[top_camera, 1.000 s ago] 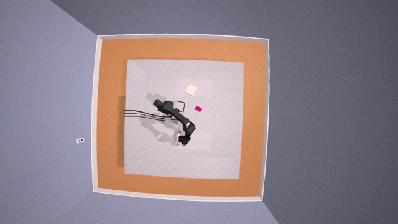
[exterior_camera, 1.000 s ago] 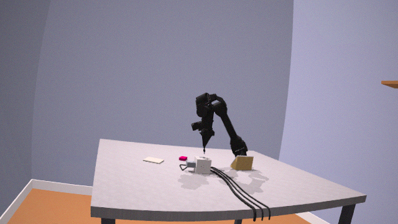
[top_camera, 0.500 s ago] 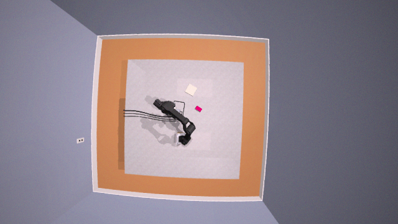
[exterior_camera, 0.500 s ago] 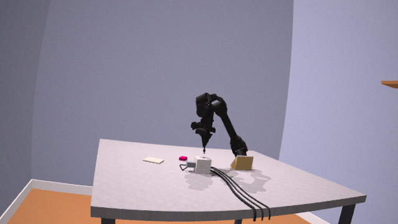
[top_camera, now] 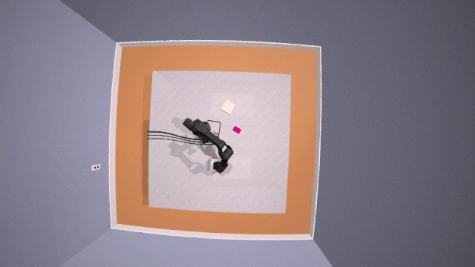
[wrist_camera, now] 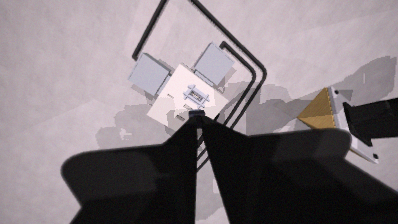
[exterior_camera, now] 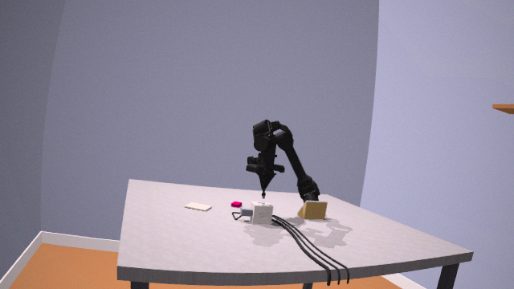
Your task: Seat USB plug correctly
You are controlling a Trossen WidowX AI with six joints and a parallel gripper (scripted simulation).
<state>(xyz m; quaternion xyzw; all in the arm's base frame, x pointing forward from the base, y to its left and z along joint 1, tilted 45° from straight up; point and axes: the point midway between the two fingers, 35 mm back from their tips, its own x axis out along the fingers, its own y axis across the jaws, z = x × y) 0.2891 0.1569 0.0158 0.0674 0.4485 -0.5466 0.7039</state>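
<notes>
Now: gripper tip 2 cm above the black USB plug. From my gripper tip the other things lie so: cream flat card (23 cm ahead, 17 cm to the right, 13 cm below); magenta block (3 cm ahead, 26 cm to the right, 13 cm below).
</notes>
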